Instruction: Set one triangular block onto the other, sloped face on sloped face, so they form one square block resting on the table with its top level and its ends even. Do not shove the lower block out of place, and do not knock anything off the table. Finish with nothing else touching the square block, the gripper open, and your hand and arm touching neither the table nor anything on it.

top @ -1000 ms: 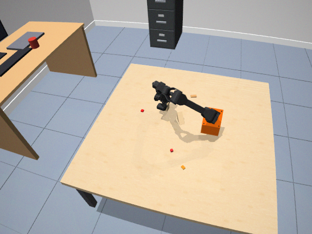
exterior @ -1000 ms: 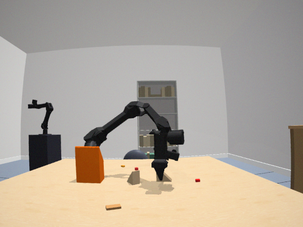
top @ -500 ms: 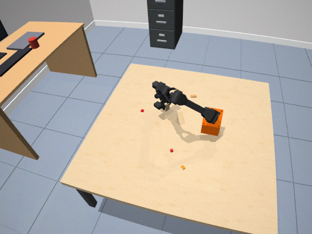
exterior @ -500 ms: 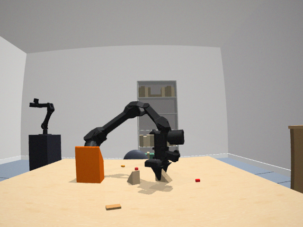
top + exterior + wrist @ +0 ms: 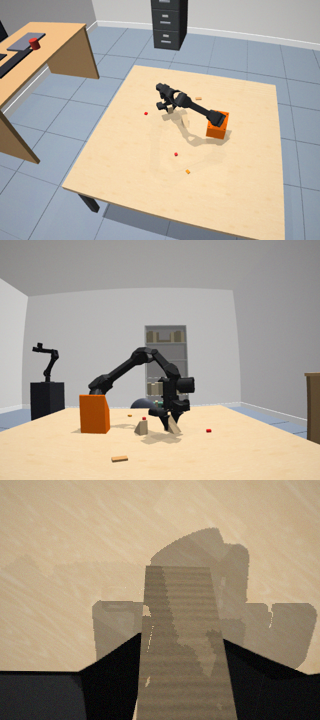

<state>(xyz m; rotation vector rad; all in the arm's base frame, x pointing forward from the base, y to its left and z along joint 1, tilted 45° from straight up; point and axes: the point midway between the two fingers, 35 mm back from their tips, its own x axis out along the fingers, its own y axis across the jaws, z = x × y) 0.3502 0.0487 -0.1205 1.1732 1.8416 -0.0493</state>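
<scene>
Now: the triangular block 1 cm above my gripper tip. Round my gripper tip: brown piece (24 cm to the right, 15 cm behind, 3 cm below); orange piece (41 cm to the left, 28 cm behind, 3 cm below).
</scene>
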